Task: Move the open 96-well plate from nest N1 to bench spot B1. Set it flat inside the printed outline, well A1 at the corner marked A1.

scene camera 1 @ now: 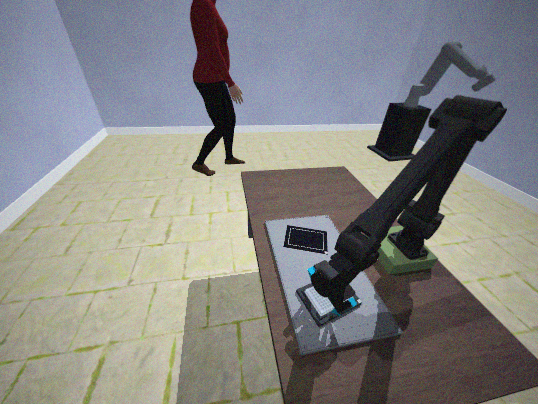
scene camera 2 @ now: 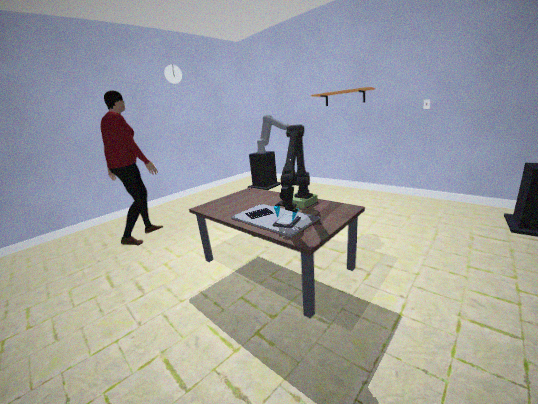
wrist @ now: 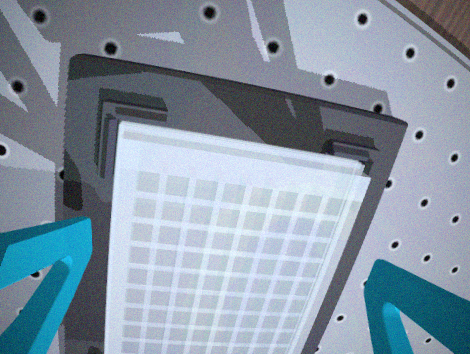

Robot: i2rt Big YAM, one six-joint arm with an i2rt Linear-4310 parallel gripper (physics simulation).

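Pixels of known places: gripper, fingertip midpoint: (scene camera 2: 285,219) (wrist: 231,256); arm's base, origin of the base link: (scene camera 1: 406,245) (scene camera 2: 303,196).
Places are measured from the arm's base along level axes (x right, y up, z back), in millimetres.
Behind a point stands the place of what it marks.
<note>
The white 96-well plate (scene camera 1: 317,301) @[x -112, y -20, z -424 mm] (scene camera 2: 286,218) @[x -105, y -12, z -390 mm] (wrist: 225,250) @[x -107, y -15, z -405 mm] sits in the dark nest (wrist: 240,110) @[x -118, y -28, z -449 mm], its far end between raised corner pieces. Its near end is cut off in the wrist view. My gripper (scene camera 1: 334,287) (scene camera 2: 285,214) @[x -106, y -9, z -407 mm] (wrist: 231,256) @[x -106, y -9, z -407 mm] is open, with one cyan finger on each side of the plate, apart from its long sides in the wrist view. Nothing is held. The bench spot, a black pad (scene camera 1: 306,238) @[x 156, y -38, z -341 mm] (scene camera 2: 259,213) @[x 152, y -38, z -348 mm] with a white printed outline, lies at the other end of the board. The A1 lettering is too small to read.
The grey perforated board (scene camera 1: 300,270) @[x 17, y -40, z -424 mm] (wrist: 350,50) @[x -85, y -40, z -484 mm] lies on the brown table (scene camera 1: 295,190) @[x 523, y -53, z -245 mm]. The arm stands on a green block (scene camera 1: 410,265) @[x -72, y -15, z -42 mm] (scene camera 2: 306,201) @[x -68, y -8, z -79 mm]. A person in red (scene camera 1: 212,50) (scene camera 2: 118,140) and a grey arm on a black pedestal (scene camera 1: 402,127) (scene camera 2: 263,169) are beyond the table.
</note>
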